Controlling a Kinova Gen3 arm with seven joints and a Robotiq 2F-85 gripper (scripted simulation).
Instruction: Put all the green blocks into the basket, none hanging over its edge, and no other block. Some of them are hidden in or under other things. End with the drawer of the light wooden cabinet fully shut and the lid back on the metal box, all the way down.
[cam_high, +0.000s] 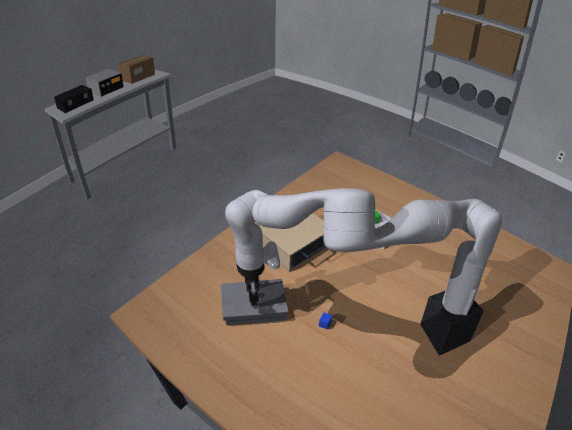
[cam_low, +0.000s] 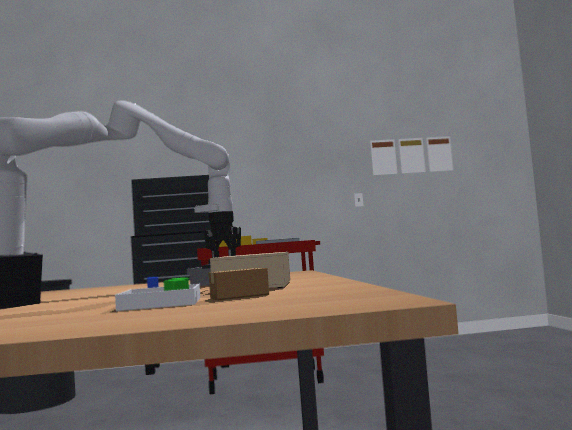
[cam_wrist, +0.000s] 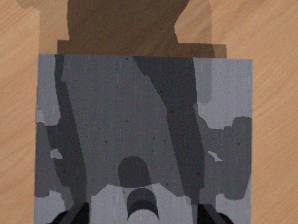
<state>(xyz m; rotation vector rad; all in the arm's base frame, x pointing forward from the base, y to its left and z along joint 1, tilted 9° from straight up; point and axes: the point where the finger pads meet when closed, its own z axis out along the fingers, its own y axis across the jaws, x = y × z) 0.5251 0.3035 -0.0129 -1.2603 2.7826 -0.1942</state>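
Now: the grey lid 3 cm below my hand. Also, from my hand: drawer: 6 cm ahead, 29 cm to the right, 4 cm below; metal box: 5 cm below; light wooden cabinet: 8 cm ahead, 30 cm to the right, 4 cm below.
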